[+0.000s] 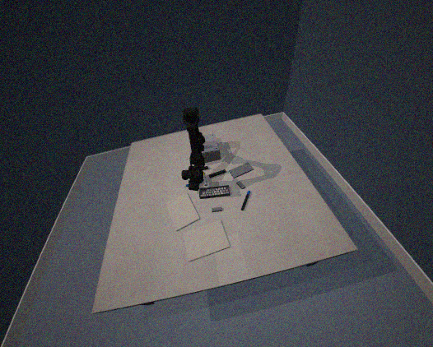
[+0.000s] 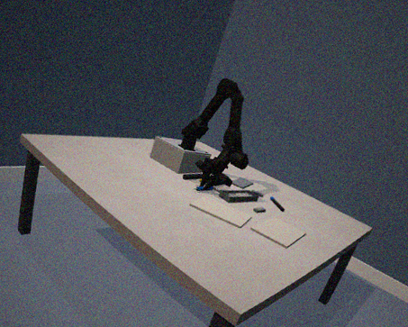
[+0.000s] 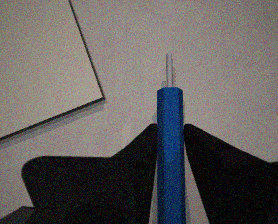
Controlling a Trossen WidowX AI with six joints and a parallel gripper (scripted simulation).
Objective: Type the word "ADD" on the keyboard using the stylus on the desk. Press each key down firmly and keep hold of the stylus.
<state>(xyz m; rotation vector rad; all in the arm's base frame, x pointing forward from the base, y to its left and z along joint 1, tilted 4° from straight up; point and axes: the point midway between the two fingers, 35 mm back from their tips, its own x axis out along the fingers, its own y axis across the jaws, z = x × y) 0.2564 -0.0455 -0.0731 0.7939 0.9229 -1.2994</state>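
Now: gripper tip 1 cm short of the stylus tip and 5 cm to the left of it. From my gripper tip the other things lie so: blue stylus: 1 cm to the right; then white-and-yellow marker: 7 cm behind, 9 cm to the left, 1 cm below; then small grey block: 19 cm ahead, 18 cm to the left, 1 cm below.
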